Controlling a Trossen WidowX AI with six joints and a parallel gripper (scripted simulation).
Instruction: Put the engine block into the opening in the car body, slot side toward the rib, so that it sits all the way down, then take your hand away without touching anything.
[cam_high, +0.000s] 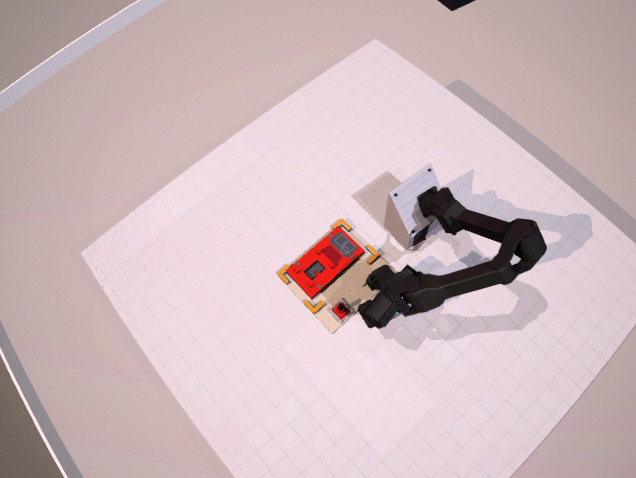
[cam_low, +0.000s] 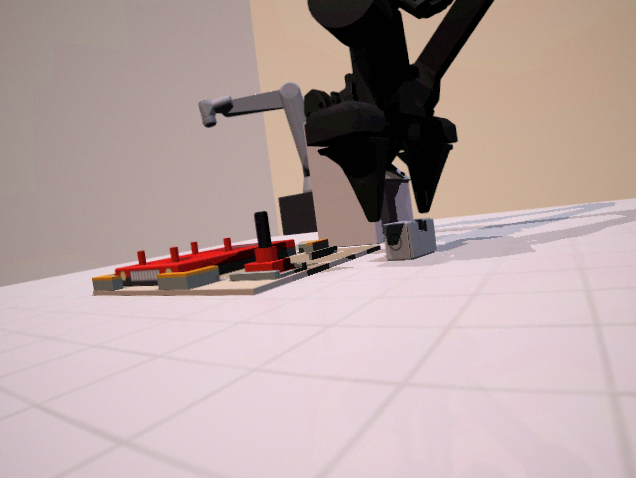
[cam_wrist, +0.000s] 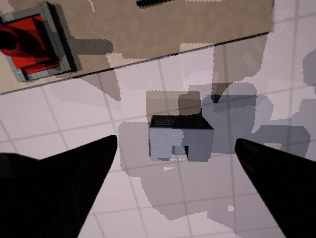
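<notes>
Now: the engine block 2 cm below my gripper tip and 1 cm to the left of it.
</notes>
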